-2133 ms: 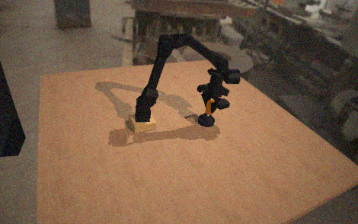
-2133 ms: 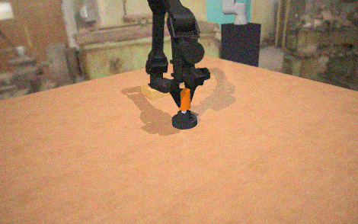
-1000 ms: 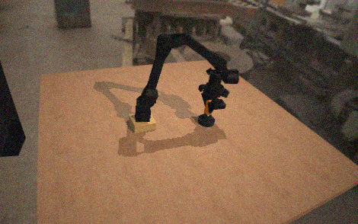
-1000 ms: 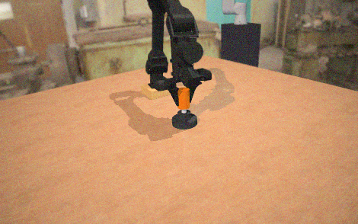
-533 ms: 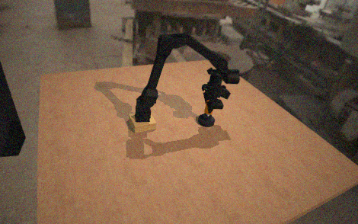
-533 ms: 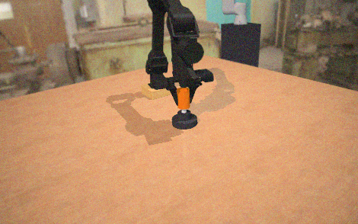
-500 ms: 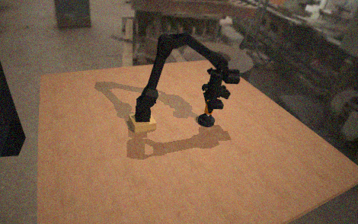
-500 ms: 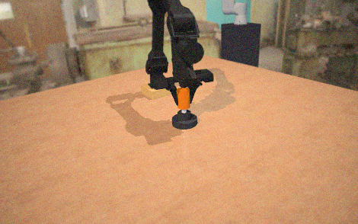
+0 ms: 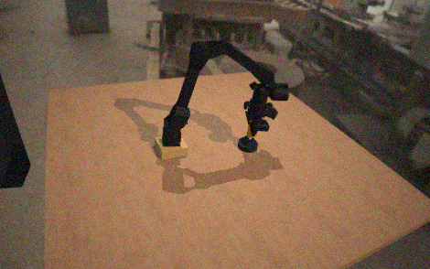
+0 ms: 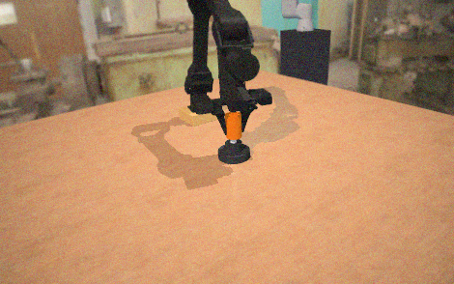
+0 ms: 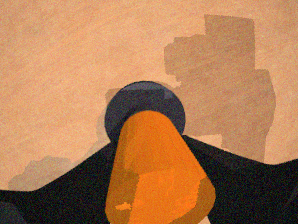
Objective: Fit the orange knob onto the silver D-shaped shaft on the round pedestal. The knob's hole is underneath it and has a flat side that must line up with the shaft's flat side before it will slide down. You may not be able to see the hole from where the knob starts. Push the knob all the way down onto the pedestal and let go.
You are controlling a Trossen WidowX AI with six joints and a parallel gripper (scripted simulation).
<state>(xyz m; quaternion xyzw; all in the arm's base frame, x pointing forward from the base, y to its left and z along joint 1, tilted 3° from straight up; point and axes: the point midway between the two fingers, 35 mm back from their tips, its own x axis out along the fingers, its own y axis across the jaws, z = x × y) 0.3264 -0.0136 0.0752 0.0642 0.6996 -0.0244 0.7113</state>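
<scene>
My gripper tip is 3 cm below the orange knob. Also, from my gripper tip: round pedestal 4 cm below.
</scene>
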